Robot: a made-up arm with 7 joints.
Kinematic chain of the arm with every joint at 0, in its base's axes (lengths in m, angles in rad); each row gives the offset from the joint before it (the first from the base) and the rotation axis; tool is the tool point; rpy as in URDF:
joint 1: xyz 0 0 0.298 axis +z
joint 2: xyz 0 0 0 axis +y
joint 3: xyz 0 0 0.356 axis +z
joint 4: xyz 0.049 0 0 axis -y
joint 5: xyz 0.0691 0 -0.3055 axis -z
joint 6: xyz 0 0 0 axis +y
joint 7: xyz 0.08 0 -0.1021 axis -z
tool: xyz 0 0 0 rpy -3.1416 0 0
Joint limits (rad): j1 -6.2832..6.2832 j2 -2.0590..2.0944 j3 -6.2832..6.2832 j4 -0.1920..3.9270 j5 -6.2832..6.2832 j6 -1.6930..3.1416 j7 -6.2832..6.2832
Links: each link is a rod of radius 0.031 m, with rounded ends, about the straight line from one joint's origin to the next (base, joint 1, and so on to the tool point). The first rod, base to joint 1, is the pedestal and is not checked.
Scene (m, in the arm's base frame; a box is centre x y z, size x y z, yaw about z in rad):
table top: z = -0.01
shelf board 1: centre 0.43 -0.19 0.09 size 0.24 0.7 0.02 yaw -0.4
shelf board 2: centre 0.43 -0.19 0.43 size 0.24 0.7 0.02 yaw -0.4
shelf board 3: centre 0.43 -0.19 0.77 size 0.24 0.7 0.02 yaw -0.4
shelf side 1: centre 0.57 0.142 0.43 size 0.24 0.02 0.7 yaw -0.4
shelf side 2: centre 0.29 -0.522 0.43 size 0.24 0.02 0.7 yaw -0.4
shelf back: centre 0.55 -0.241 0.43 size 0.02 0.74 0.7 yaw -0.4
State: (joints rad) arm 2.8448 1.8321 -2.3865 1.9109 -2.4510 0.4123 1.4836
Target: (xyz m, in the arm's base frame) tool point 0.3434 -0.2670 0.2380
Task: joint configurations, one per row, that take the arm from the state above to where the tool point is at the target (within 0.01 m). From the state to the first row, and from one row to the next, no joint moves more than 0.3 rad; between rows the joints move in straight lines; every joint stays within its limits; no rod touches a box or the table.
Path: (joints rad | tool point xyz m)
1: 2.5561 1.8760 -2.3442 1.6754 -2.3533 0.1489 1.3678 | -0.2091 0.5738 0.4480
2: 2.2675 1.9199 -2.3018 1.4399 -2.2556 -0.1145 1.2520 | 0.0463 0.5342 0.4198
3: 1.9788 1.9637 -2.2595 1.2044 -2.1579 -0.3778 1.1362 | 0.2247 0.4037 0.3771
4: 1.6901 2.0076 -2.2171 0.9689 -2.0602 -0.6412 1.0204 | 0.3070 0.2423 0.3278
5: 1.4015 2.0515 -2.1748 0.7335 -1.9625 -0.9046 0.9046 | 0.3101 0.0999 0.2799
6: 1.2460 2.0518 -2.0702 0.7775 -2.0577 -0.6642 1.0204 | 0.3349 0.0232 0.2785
7: 1.0905 2.0522 -1.9657 0.8215 -2.1528 -0.4238 1.1362 | 0.3484 -0.0521 0.2773
8: 0.9351 2.0525 -1.8611 0.8655 -2.2480 -0.1834 1.2520 | 0.3539 -0.1254 0.2727
9: 0.7796 2.0529 -1.7565 0.9095 -2.3432 0.0571 1.3678 | 0.3526 -0.1971 0.2607
10: 0.6241 2.0532 -1.6520 0.9535 -2.4384 0.2975 1.4836 | 0.3434 -0.2670 0.2380

